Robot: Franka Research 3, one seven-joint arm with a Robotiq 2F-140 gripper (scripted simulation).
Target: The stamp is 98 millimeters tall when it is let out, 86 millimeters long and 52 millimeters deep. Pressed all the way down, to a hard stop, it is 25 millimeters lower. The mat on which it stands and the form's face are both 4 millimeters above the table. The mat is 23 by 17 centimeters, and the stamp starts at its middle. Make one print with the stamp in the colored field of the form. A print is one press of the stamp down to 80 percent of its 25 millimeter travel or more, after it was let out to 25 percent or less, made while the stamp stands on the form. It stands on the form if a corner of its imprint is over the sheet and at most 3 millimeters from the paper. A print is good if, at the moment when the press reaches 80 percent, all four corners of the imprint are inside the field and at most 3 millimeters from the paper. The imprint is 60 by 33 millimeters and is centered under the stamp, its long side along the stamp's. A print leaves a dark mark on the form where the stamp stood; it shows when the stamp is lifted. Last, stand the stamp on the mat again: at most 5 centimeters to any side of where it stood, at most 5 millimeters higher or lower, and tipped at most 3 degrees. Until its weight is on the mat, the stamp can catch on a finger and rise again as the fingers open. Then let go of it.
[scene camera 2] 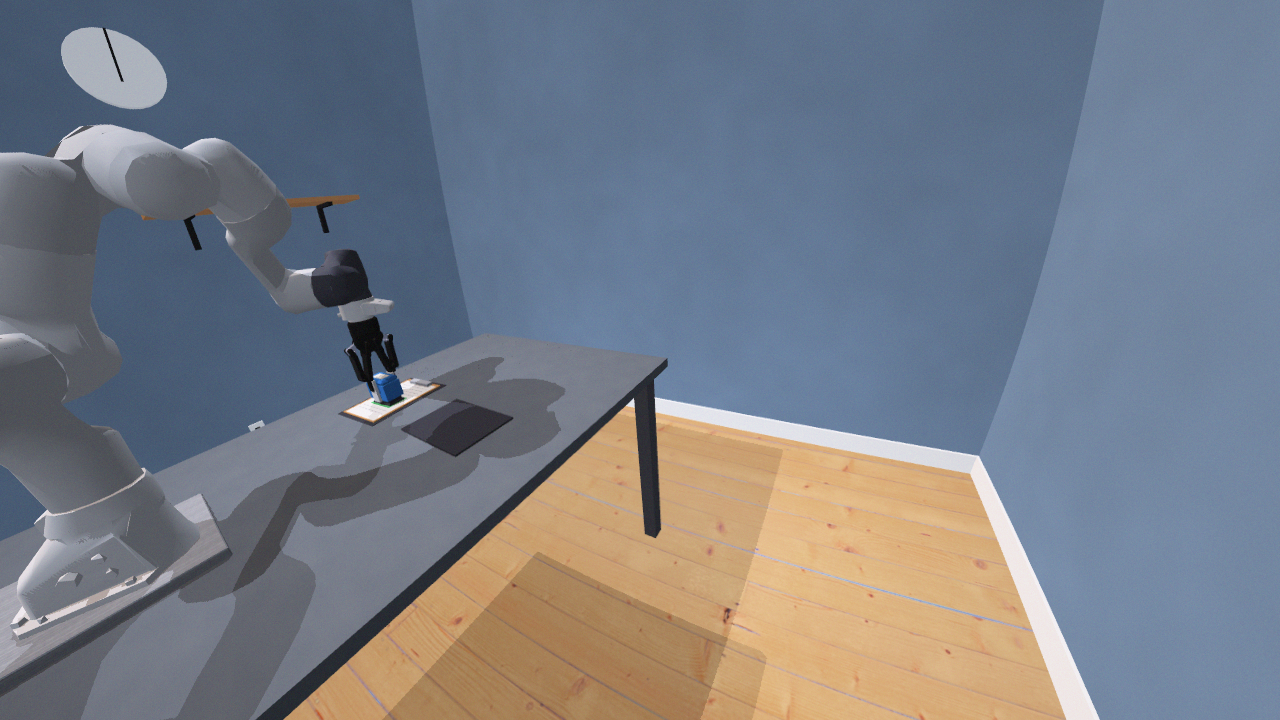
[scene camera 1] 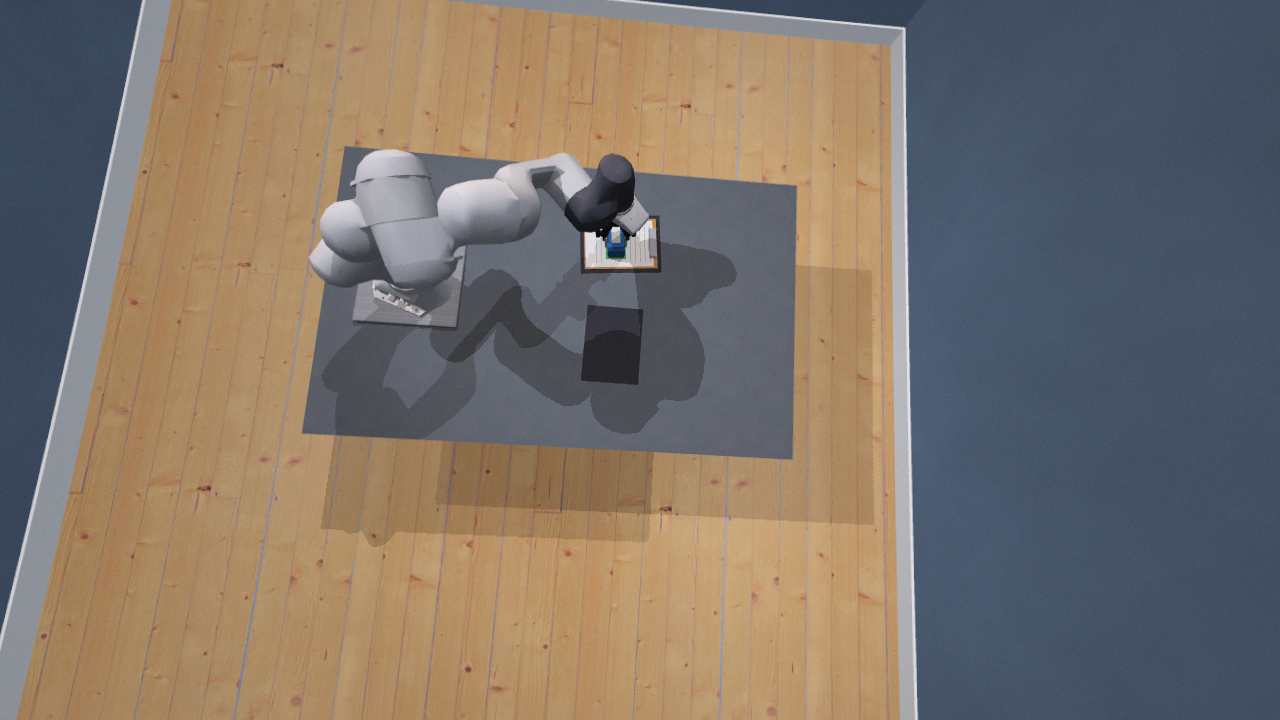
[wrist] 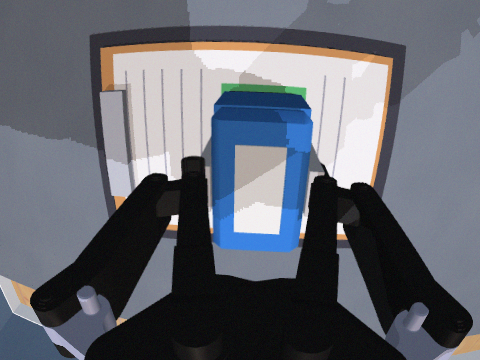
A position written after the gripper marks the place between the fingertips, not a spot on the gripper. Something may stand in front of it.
In view: the gripper [scene camera 2: 387, 396], a stamp [scene camera 2: 389, 387] and a form [scene camera 2: 368, 412].
The stamp also shows in the wrist view [wrist: 260, 141]. The gripper also shows in the wrist view [wrist: 260, 151]. The form shows as well in the wrist view [wrist: 157, 87].
